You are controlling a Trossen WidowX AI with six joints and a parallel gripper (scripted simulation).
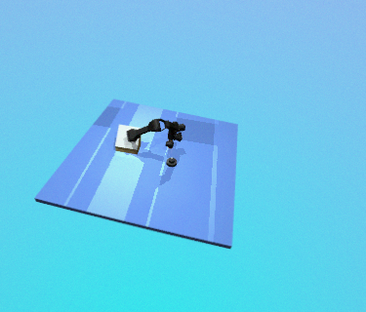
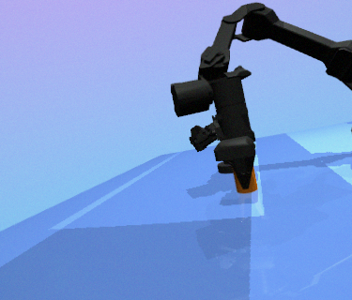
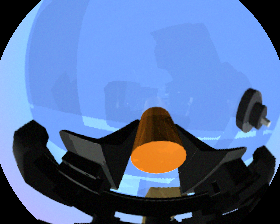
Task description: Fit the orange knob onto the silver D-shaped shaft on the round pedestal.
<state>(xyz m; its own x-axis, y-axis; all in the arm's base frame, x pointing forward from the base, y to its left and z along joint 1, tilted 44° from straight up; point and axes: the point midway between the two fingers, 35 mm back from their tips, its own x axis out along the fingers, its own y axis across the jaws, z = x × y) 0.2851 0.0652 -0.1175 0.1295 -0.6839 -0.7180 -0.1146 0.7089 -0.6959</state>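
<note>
Right now my gripper tip is 30 mm below the orange knob. Also, from my gripper tip: silver shaft: 180 mm to the right, 60 mm ahead, 20 mm above.
</note>
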